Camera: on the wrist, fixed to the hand. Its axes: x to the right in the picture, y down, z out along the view.
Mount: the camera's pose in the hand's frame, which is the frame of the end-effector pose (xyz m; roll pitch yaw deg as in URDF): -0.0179 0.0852 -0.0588 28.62 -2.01 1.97
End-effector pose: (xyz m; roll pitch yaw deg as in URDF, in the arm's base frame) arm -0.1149 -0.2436 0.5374 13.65 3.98 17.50
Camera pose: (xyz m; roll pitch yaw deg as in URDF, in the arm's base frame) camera -0.1635 -0.1575 0.5017 42.37 1.56 18.94
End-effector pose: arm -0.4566 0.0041 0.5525 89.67 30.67 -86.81
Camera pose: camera -0.3959 -0.0204 0.6346 117.20 28.67 -89.09
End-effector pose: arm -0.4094 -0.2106 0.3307 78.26 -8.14 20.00
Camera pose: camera -0.4612 -0.1497 0.3989 107.17 -10.47 18.41
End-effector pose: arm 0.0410 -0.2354 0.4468 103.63 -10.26 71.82
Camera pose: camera -0.0051 -0.2569 0.5387 132.75 -11.69 69.35
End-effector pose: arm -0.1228 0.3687 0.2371 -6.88 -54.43 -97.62
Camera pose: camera -0.0520 0.3134 0.1826 18.53 -56.13 -93.68
